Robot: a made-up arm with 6 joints.
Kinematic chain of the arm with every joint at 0, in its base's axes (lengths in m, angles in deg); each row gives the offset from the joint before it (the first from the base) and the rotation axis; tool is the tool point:
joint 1: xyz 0 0 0.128 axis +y
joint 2: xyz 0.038 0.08 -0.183 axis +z
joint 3: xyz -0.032 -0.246 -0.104 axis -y
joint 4: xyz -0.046 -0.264 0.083 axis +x
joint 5: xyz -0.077 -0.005 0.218 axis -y
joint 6: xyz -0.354 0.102 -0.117 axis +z
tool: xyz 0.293 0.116 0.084
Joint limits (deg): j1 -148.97..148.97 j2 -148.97..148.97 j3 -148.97..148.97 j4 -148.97..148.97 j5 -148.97..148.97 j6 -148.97..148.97
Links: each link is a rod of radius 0.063 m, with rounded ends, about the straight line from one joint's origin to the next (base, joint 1, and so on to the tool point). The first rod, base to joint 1, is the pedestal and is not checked.
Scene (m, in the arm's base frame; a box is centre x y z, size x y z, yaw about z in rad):
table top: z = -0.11
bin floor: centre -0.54 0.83 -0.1 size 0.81 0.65 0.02 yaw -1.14
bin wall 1: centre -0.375 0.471 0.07 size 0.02 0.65 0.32 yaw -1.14
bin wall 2: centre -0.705 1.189 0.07 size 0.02 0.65 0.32 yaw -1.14
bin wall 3: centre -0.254 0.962 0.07 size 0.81 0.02 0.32 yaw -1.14
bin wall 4: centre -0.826 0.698 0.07 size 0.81 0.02 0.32 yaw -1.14
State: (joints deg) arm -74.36 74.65 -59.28 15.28 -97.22 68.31
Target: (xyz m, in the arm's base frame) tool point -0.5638 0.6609 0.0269
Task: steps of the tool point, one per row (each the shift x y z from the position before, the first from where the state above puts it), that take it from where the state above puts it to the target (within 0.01 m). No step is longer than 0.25 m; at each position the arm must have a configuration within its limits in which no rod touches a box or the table.
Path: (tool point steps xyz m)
1: -0.1906 0.0500 -0.0688
2: -0.1580 0.0352 -0.1311
3: -0.1064 0.0221 -0.1758
4: -0.0450 0.0121 -0.1980

